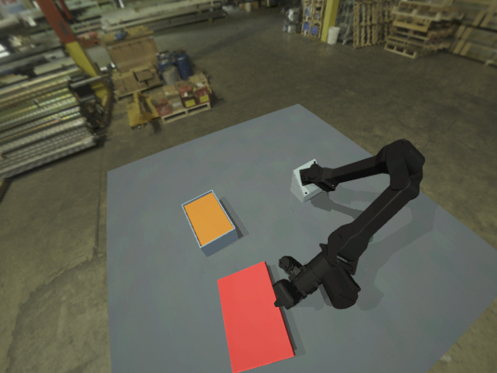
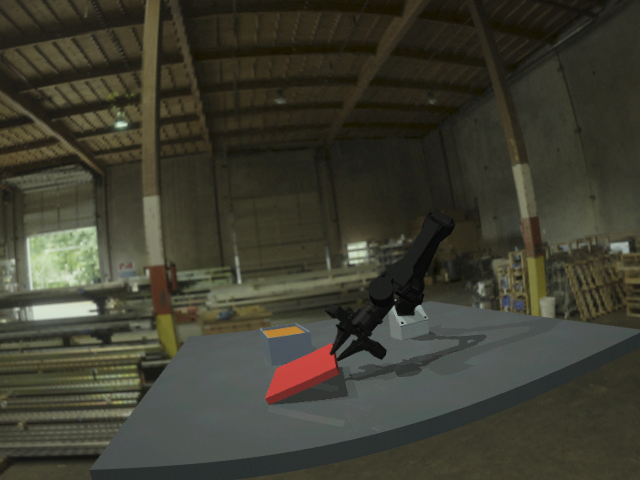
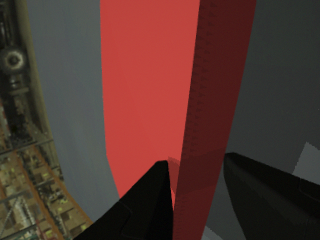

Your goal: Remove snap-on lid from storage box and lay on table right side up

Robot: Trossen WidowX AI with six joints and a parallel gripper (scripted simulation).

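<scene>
Right now the red lid is 8 cm ahead of my gripper tip, 1 cm to the right of it and 2 cm below it. From my gripper tip the other things lie so: storage box: 11 cm ahead, 35 cm to the right, 2 cm below.
</scene>
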